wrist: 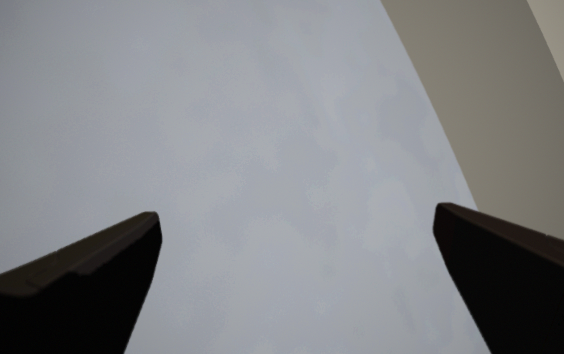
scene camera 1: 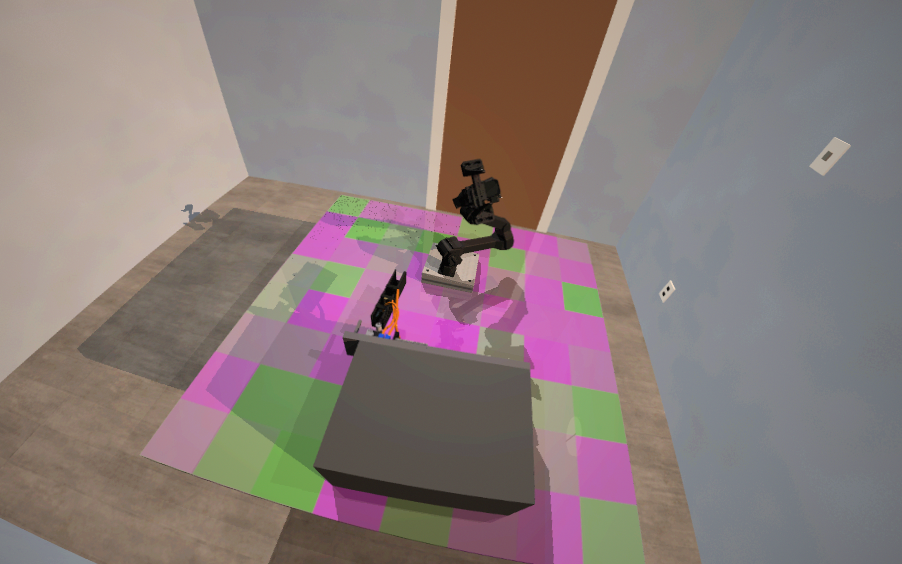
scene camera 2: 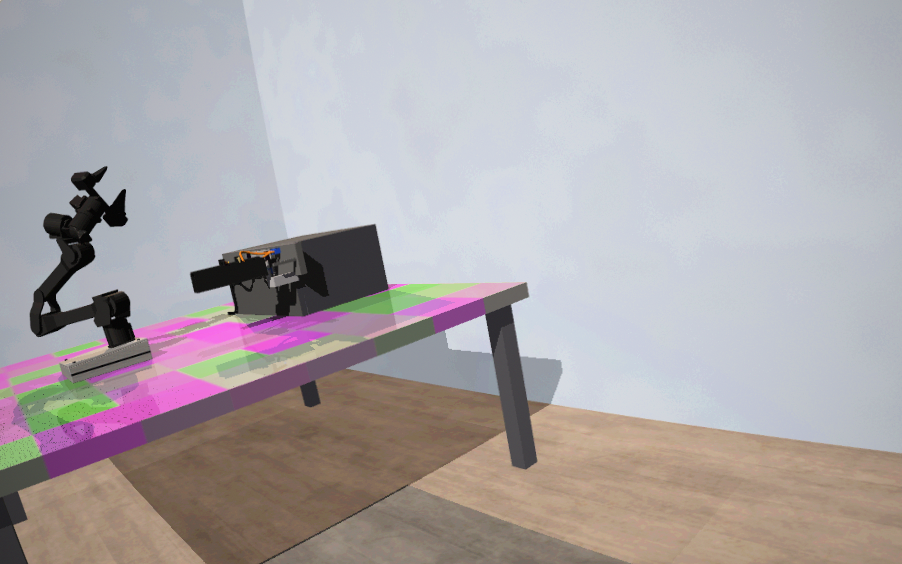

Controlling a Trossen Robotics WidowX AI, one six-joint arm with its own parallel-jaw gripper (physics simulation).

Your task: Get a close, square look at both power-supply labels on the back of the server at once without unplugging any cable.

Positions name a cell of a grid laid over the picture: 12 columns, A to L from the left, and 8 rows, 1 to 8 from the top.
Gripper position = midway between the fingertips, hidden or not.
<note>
My gripper (scene camera 2: B3) is open, holding nothing. Also in view: a bracket (scene camera 2: C4).
My gripper shows as well in the wrist view (wrist: G6) and in scene camera 1 (scene camera 1: G3). The bracket also shows in scene camera 1 (scene camera 1: F5).
</note>
